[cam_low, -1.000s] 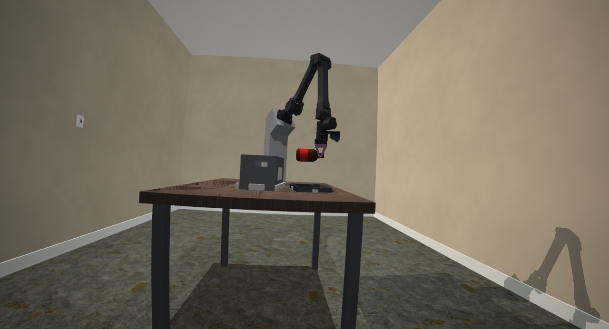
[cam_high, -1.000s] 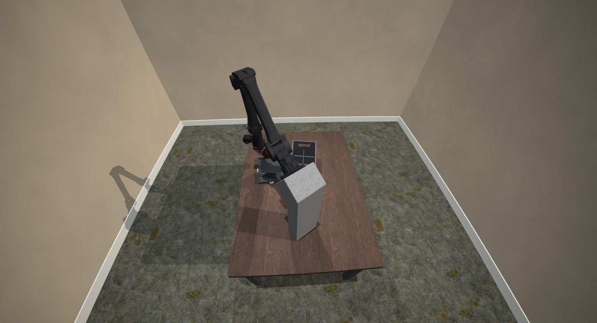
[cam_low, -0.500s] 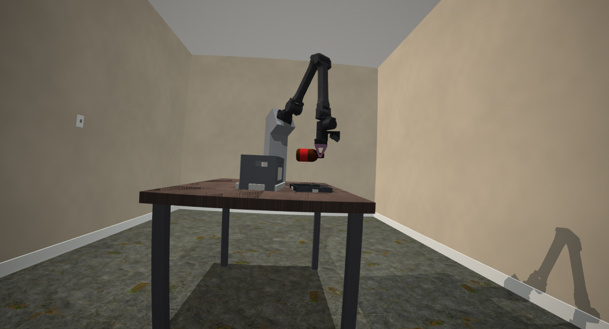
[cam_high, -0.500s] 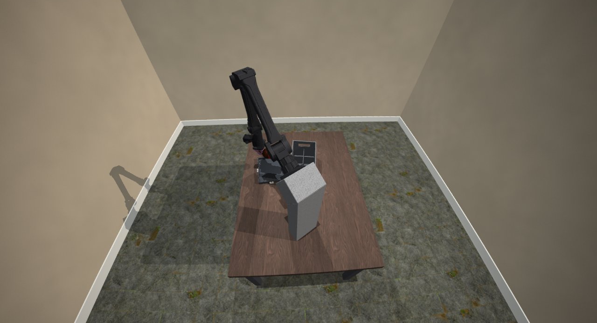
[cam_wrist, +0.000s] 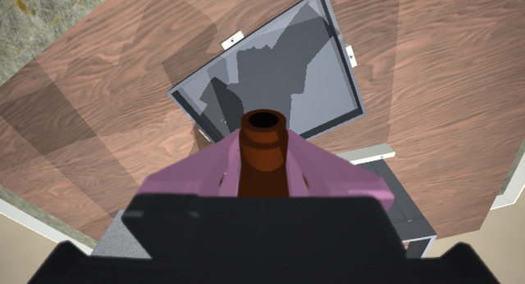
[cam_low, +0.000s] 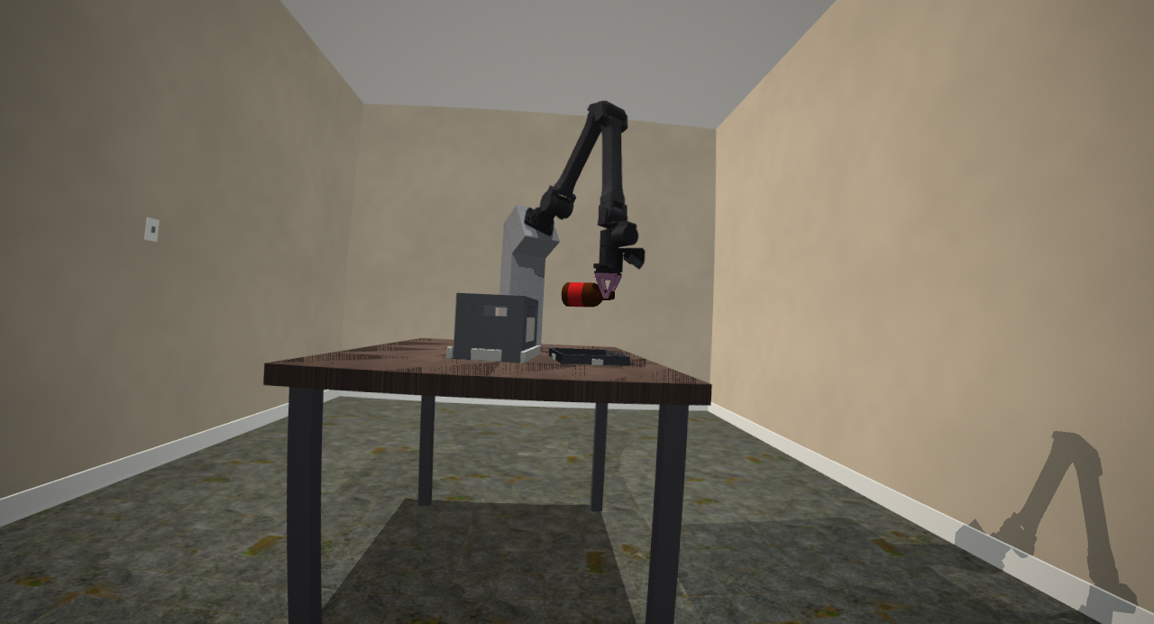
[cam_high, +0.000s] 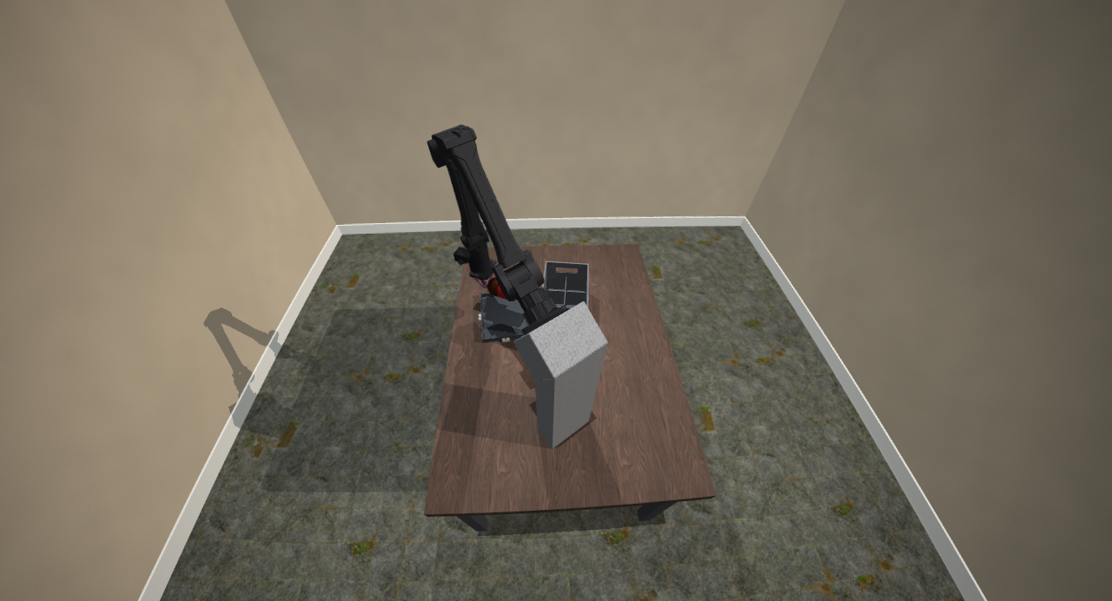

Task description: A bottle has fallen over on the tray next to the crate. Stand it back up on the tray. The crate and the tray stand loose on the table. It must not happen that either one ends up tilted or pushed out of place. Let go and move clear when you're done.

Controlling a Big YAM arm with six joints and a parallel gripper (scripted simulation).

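My hand is 5 cm to the left of the brown bottle and 2 cm past it. Also, from my hand: dark grey tray 18 cm below, 5 cm to the right, 1 cm behind; then dark crate 31 cm to the right, 11 cm below, 2 cm ahead.
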